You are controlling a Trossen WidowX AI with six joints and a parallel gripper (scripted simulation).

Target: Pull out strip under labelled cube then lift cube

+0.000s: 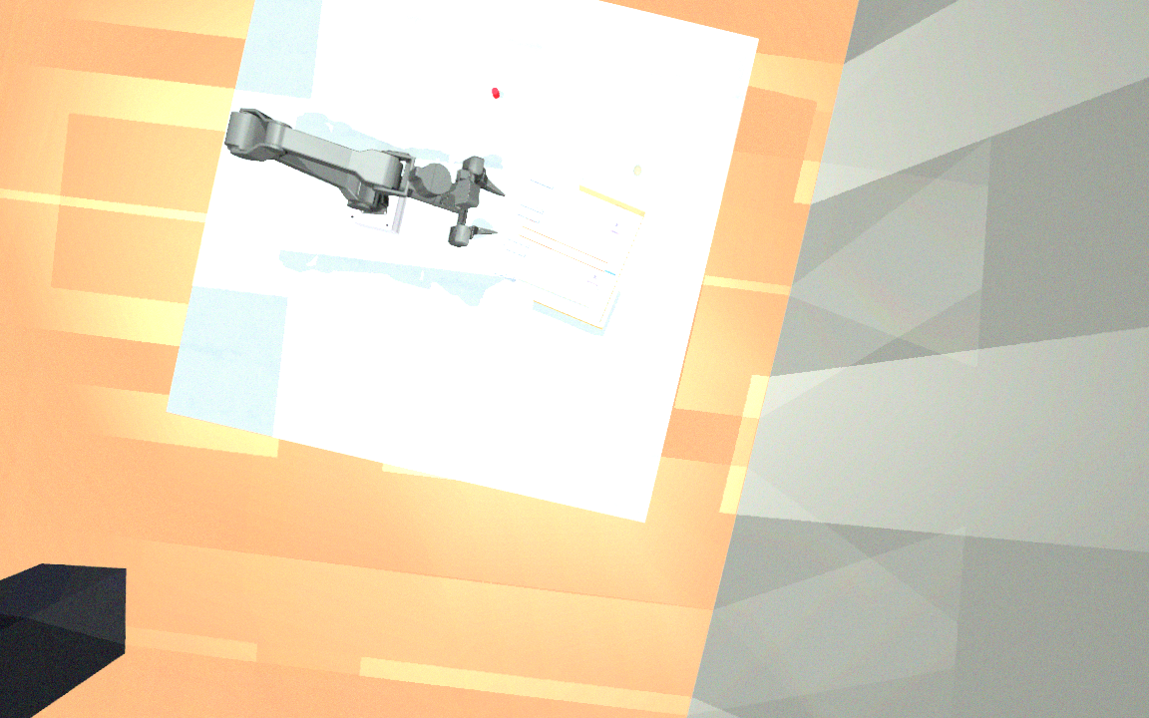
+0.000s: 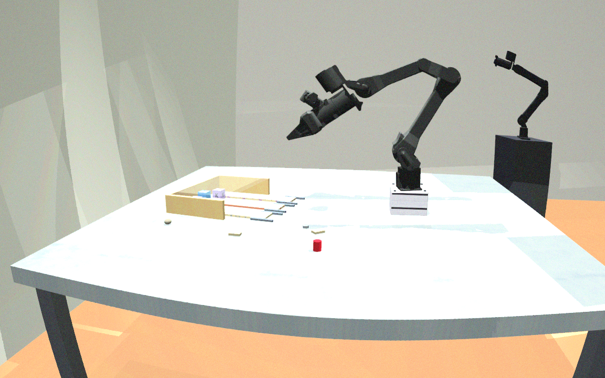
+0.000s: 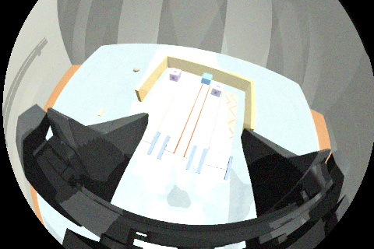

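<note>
My gripper tip is 20 cm above the grey disc, 19 cm to the right of it and 4 cm past it. From my gripper tip the other things lie so: cream dotted strip 20 cm below, 17 cm ahead, 6 cm to the left; then red cylinder 36 cm to the left, 19 cm below, 6 cm behind.
</note>
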